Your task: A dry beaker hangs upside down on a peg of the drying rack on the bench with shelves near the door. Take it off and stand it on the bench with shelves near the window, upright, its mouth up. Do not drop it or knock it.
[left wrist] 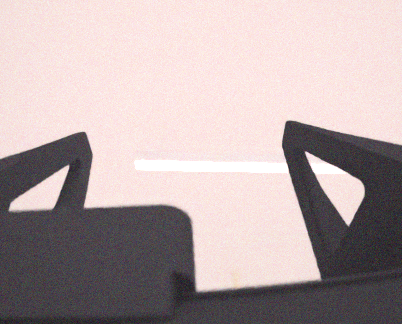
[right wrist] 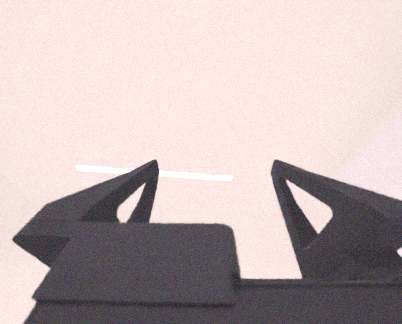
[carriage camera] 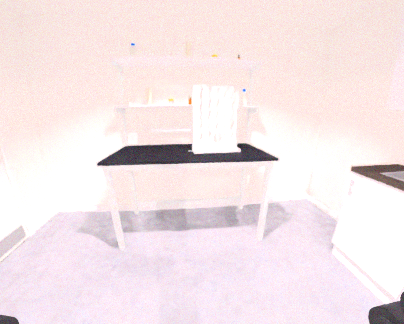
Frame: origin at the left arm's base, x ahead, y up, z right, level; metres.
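Where they show: left gripper, fingertip midpoint: (left wrist: 187, 137); right gripper, fingertip midpoint: (right wrist: 214, 165).
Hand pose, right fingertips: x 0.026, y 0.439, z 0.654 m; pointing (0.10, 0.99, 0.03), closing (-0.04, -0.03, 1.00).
After its pixels a point has its place.
A bench with shelves (carriage camera: 150, 156) {x 1.369, y 0.046, z -0.081 m} with a black top stands ahead in the carriage view. A white drying rack (carriage camera: 215, 120) {x 1.611, y 0.346, z 0.514 m} stands upright on the right half of its top. The rack is washed out by bright light, and a beaker on its pegs cannot be made out. My left gripper (left wrist: 187, 137) {x 0.027, y 0.435, z -0.004 m} is open and empty in the left wrist view, pointed at the wall. My right gripper (right wrist: 214, 165) {x 0.026, y 0.439, z 0.654 m} is open and empty in the right wrist view, also pointed at the wall. Both are far from the rack. Which bench this is cannot be told from a door or window.
Small bottles and jars stand on the upper shelf (carriage camera: 165, 61) {x 1.786, y 0.941, z 0.013 m} and the lower shelf (carriage camera: 160, 105) {x 1.667, y 0.493, z -0.029 m}. A white cabinet with a dark counter (carriage camera: 367, 172) {x 0.917, y 0.036, z 1.596 m} and a sink (carriage camera: 395, 176) {x 0.864, y 0.018, z 1.818 m} stands at the right. A low pale object (carriage camera: 12, 241) {x 1.119, y -0.768, z -1.567 m} shows at the left edge.
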